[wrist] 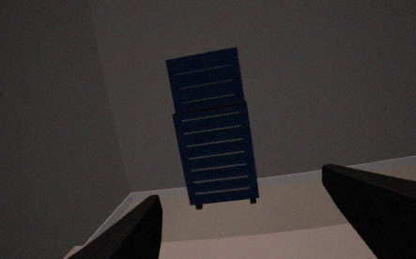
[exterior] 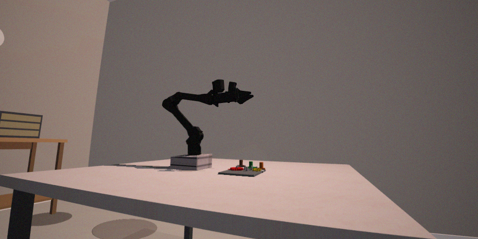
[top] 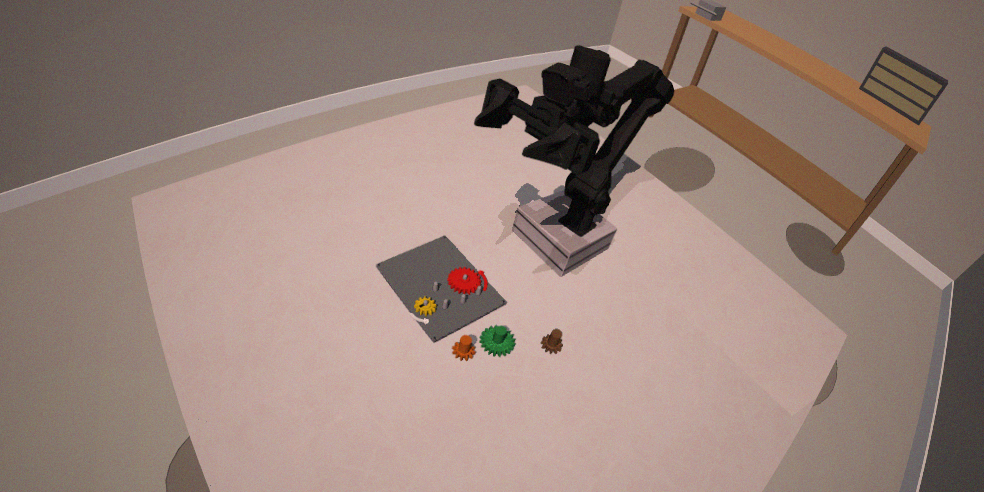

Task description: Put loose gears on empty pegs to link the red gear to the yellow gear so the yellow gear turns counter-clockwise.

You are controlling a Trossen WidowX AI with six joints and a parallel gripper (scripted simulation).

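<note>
Now: the green gear 390 mm below my gripper tip, 80 mm to the left of it and 20 mm behind it. The rest, counted from my gripper tip: yellow gear (390 mm below, 60 mm to the right, 40 mm ahead); then red gear (390 mm below, 60 mm to the right, 60 mm behind); then orange gear (390 mm below, 50 mm to the left, 40 mm ahead).
</note>
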